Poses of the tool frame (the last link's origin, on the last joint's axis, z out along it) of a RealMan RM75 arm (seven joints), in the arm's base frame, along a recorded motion.
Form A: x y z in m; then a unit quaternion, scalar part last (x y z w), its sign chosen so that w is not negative.
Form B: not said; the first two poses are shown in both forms.
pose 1, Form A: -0.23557 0.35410 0.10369 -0.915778 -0.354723 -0.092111 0.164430
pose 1, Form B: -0.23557 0.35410 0.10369 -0.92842 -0.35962 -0.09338 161.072
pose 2, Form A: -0.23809 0.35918 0.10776 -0.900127 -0.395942 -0.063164 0.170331
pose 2, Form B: -0.23809 0.35918 0.10776 -0.91348 -0.40181 -0.06410 160.386
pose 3, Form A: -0.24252 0.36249 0.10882 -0.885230 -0.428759 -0.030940 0.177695
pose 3, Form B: -0.24252 0.36249 0.10882 -0.89955 -0.43569 -0.03144 159.529
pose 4, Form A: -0.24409 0.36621 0.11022 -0.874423 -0.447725 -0.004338 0.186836
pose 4, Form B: -0.24409 0.36621 0.11022 -0.89010 -0.45575 -0.00442 158.464
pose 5, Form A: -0.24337 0.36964 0.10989 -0.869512 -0.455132 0.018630 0.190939
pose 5, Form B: -0.24337 0.36964 0.10989 -0.88581 -0.46366 0.01898 157.985
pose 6, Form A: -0.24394 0.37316 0.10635 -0.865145 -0.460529 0.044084 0.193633
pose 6, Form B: -0.24394 0.37316 0.10635 -0.88183 -0.46941 0.04493 157.670
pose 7, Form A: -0.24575 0.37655 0.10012 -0.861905 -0.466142 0.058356 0.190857
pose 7, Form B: -0.24575 0.37655 0.10012 -0.87805 -0.47487 0.05945 157.994
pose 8, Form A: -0.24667 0.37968 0.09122 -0.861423 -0.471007 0.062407 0.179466
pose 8, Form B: -0.24667 0.37968 0.09122 -0.87564 -0.47878 0.06344 159.323
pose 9, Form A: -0.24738 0.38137 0.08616 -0.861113 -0.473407 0.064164 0.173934
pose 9, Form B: -0.24738 0.38137 0.08616 -0.87444 -0.48073 0.06516 159.967
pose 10, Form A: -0.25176 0.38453 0.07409 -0.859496 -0.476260 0.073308 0.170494
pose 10, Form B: -0.25176 0.38453 0.07409 -0.87227 -0.48334 0.07440 160.367
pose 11, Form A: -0.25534 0.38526 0.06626 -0.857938 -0.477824 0.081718 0.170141
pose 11, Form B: -0.25534 0.38526 0.06626 -0.87063 -0.48489 0.08293 160.408
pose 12, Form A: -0.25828 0.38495 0.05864 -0.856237 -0.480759 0.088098 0.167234
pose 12, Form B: -0.25828 0.38495 0.05864 -0.86847 -0.48763 0.08936 160.746
